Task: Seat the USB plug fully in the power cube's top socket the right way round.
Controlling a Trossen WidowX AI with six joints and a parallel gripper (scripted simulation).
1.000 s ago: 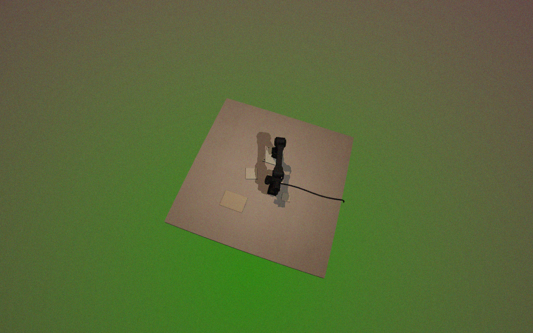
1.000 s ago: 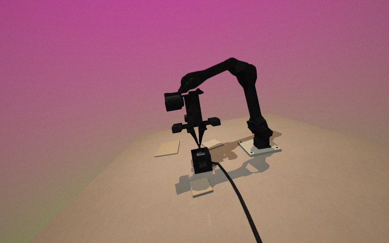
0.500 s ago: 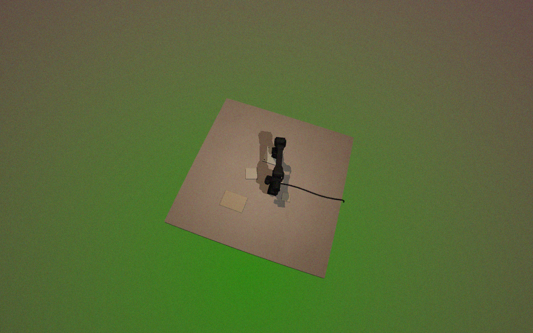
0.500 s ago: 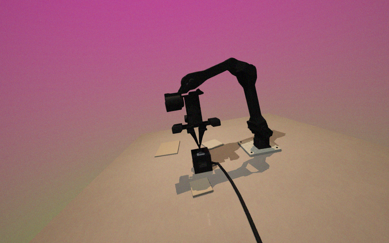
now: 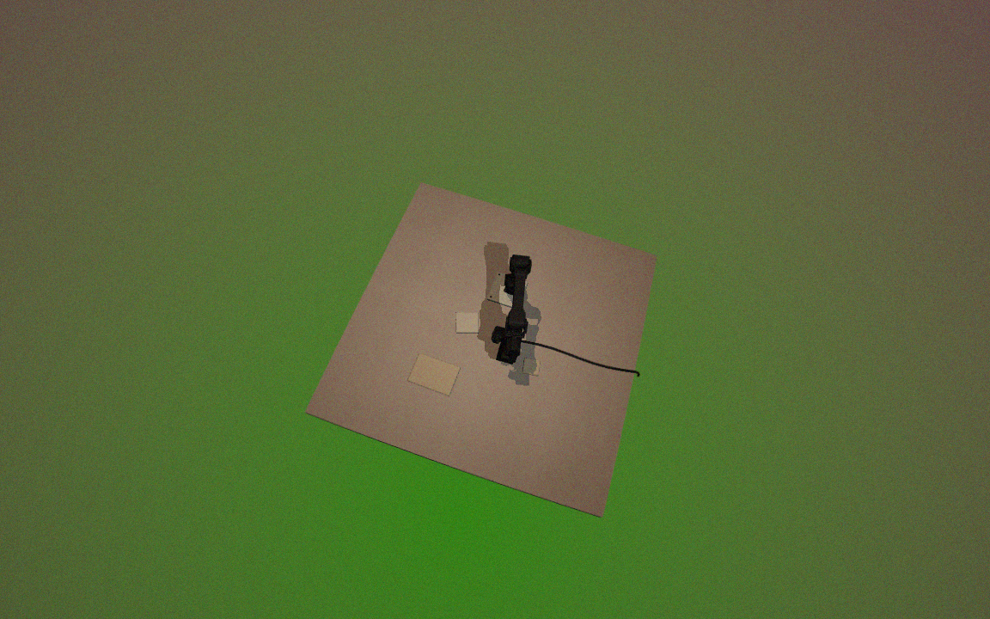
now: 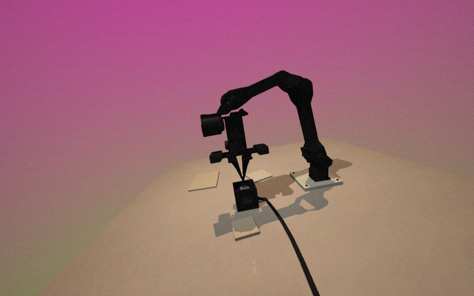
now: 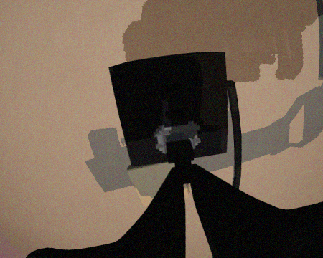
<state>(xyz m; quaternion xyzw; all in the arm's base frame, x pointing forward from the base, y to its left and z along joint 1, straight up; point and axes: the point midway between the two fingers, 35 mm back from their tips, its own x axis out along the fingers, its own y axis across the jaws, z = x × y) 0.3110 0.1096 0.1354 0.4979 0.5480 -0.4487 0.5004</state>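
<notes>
Right now my gripper tip is 20 mm above the dark USB plug. From my gripper tip the other things lie so: light socket 40 mm below.
</notes>
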